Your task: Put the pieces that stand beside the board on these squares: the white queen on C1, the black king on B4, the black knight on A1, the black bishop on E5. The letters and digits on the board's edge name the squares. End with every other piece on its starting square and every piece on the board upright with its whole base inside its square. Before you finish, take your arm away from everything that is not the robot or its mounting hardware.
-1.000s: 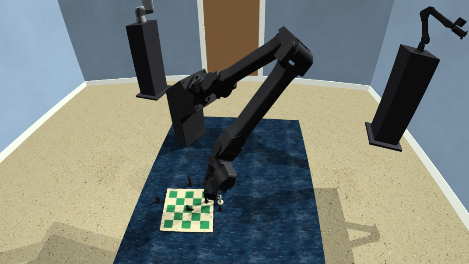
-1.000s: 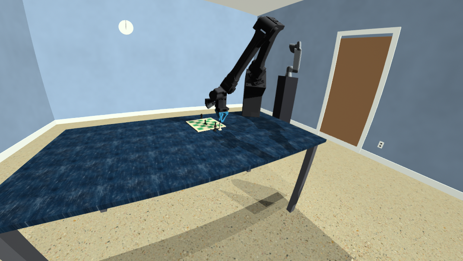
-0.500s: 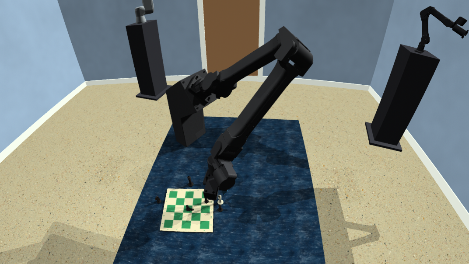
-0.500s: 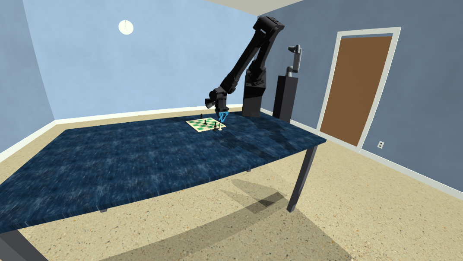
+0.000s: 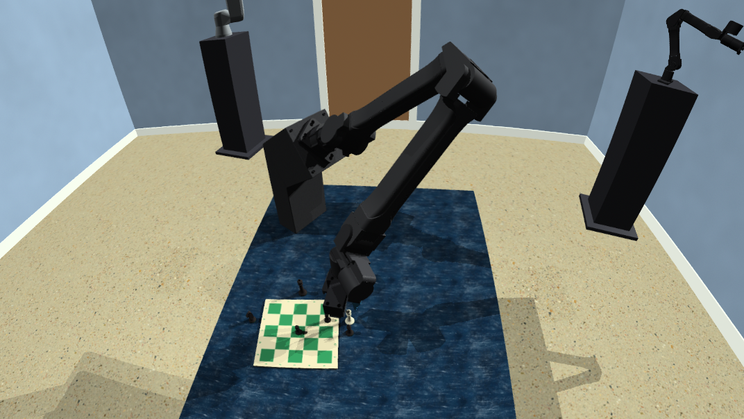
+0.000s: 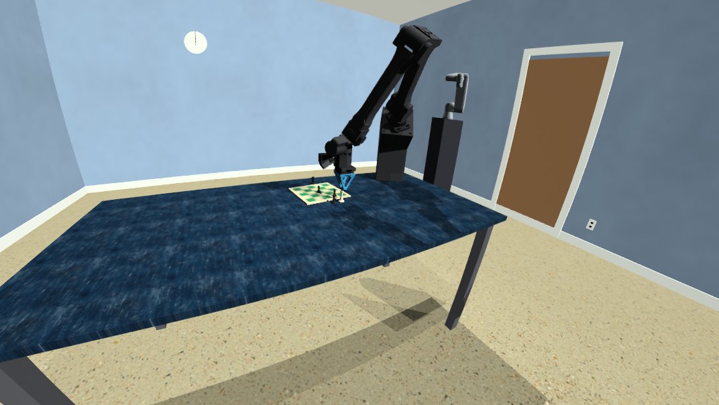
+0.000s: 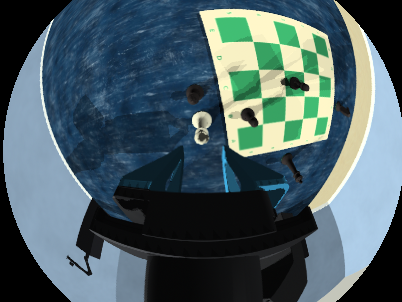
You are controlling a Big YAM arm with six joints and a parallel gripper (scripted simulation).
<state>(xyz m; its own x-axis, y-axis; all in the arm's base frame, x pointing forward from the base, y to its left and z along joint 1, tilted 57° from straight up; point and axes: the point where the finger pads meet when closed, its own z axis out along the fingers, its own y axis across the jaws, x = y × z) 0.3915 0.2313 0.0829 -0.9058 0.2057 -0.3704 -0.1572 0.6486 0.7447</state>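
The white queen lies 1 cm ahead of my hand and 4 cm below it. From my hand the other things lie so: black king 3 cm behind, 16 cm to the right, 4 cm below; then cream board 9 cm ahead, 11 cm to the right, 7 cm below.
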